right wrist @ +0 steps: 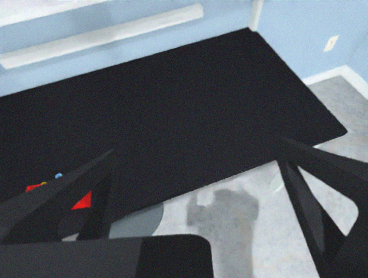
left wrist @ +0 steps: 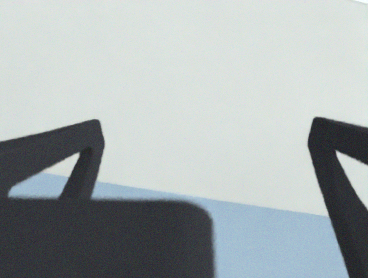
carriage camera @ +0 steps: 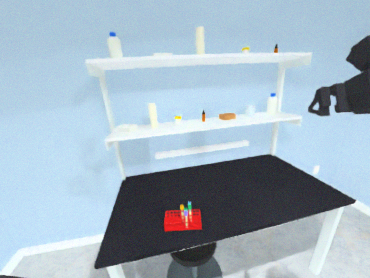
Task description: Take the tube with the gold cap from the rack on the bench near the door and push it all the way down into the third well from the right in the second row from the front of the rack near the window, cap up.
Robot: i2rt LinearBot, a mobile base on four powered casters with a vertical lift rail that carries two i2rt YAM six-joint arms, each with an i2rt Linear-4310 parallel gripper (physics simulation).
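Places are measured from the left arm's base along level axes (x ahead, y left, z up), in millimetres.
Where they show: left gripper, fingertip midpoint: [left wrist: 203, 130]; right gripper, fingertip midpoint: [right wrist: 196, 151] [carriage camera: 326, 109].
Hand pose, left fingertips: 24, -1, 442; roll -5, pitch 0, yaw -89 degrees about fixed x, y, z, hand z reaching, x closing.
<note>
Things, the pixels of their top centre, and the offset from my left fingertips, as dx, dy, dz. "pt": a spot on its surface instead. Level surfaces: height alone.
- red tube rack, middle of its top: [right wrist: 54, 194] [carriage camera: 182, 216] +535, -242, -694
- tube with a gold-orange cap, surface spot: [carriage camera: 182, 206] pt +544, -245, -634
- tube with a blue-green cap, surface spot: [carriage camera: 189, 205] pt +549, -283, -632
- purple cap, middle of its top: [carriage camera: 185, 211] +505, -266, -632
- black bench top, its level: dz -752
- black stool, middle of its top: [carriage camera: 191, 235] +685, -269, -1031
A red tube rack [carriage camera: 172, 223] [right wrist: 83, 201] stands on the black bench, towards its front left in the carriage view. A tube with a gold-orange cap [carriage camera: 182, 206] stands upright in it, beside a tube with a blue-green cap [carriage camera: 189, 205] and one with a purple cap [carriage camera: 186, 213]. The wells are too small to count. A second rack does not show. My left gripper [left wrist: 203, 130] is open and empty, facing ceiling and wall. My right gripper [right wrist: 196, 151] is open and empty, high above the bench; its finger partly hides the rack in the right wrist view.
The black bench top [carriage camera: 280, 192] [right wrist: 200, 100] has two white shelves above it, the upper [carriage camera: 150, 60] and the lower [carriage camera: 165, 128], holding bottles and small containers. A black stool [carriage camera: 194, 254] stands under the bench's front edge. A white bar [carriage camera: 202, 149] is behind the bench.
</note>
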